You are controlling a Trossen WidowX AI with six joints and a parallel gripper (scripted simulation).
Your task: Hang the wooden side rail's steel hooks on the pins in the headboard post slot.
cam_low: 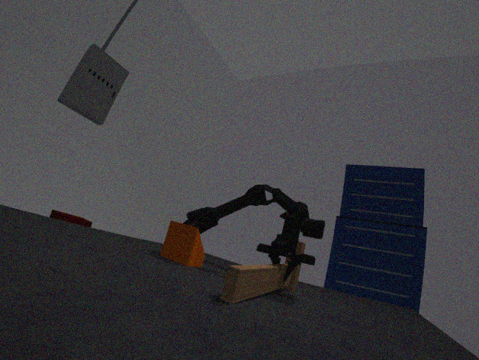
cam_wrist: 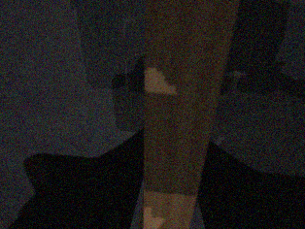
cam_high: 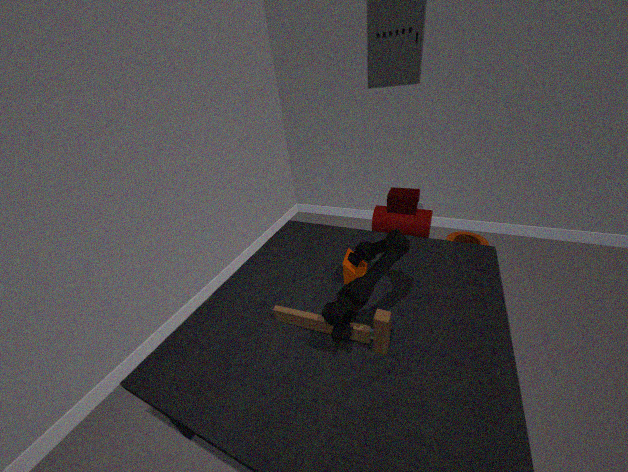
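The headboard post is 1 cm ahead of my gripper tip, 13 cm to the left of it and 4 cm above it.
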